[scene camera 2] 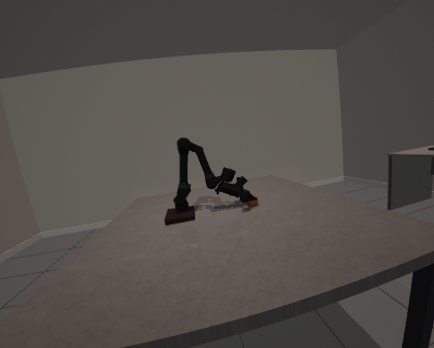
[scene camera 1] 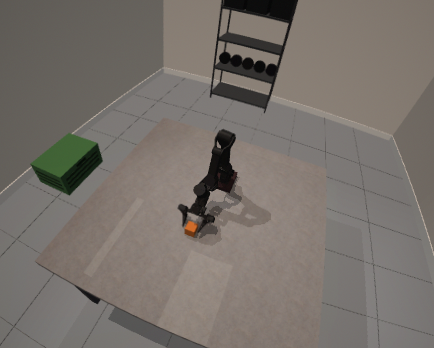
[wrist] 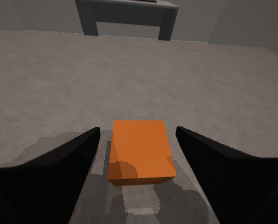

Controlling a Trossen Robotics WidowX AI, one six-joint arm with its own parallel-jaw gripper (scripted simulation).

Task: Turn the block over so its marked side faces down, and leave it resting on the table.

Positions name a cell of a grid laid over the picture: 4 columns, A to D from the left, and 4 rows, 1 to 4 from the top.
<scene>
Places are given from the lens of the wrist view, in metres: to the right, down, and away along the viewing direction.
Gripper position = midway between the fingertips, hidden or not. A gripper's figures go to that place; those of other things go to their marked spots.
gripper (wrist: C3): 0.00, 0.02, 0.11
orange block (wrist: C3): 0.00, 0.03, 0.09
</scene>
